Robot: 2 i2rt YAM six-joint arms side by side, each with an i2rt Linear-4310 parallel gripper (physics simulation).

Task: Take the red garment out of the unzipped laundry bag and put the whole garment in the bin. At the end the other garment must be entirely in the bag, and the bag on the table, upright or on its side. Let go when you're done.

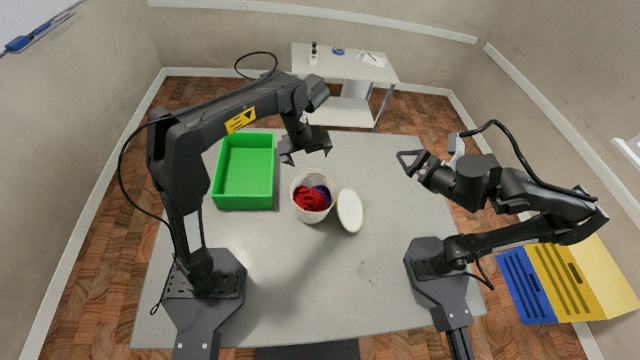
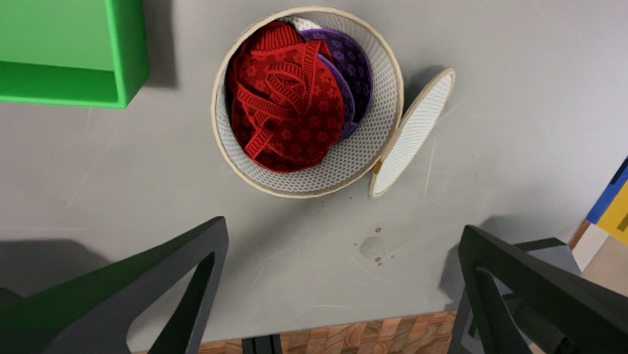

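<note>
The laundry bag (image 1: 311, 217) (image 2: 367, 145) stands upright and open on the table, its round lid (image 1: 350, 210) (image 2: 414, 134) folded out at its right side. The red garment (image 1: 309, 199) (image 2: 295, 112) lies bunched inside the bag. The purple garment (image 1: 324, 193) (image 2: 361, 75) lies in the bag too, partly covered by the red one. The green bin (image 1: 248, 172) (image 2: 55, 35) stands left of the bag. My left gripper (image 1: 308, 156) (image 2: 341, 232) is open and empty, high above the table near the bag. My right gripper (image 1: 407, 162) is well right of the bag; its log-independent finger gap is hard to see, but it appears open and holds nothing.
The grey table (image 1: 310, 310) (image 2: 165, 210) bears the bag and bin. Both arm bases stand at its near edge. A small white side table (image 1: 345, 70) is at the back. Blue and yellow panels (image 1: 565, 285) (image 2: 617, 205) are beyond the table's right edge.
</note>
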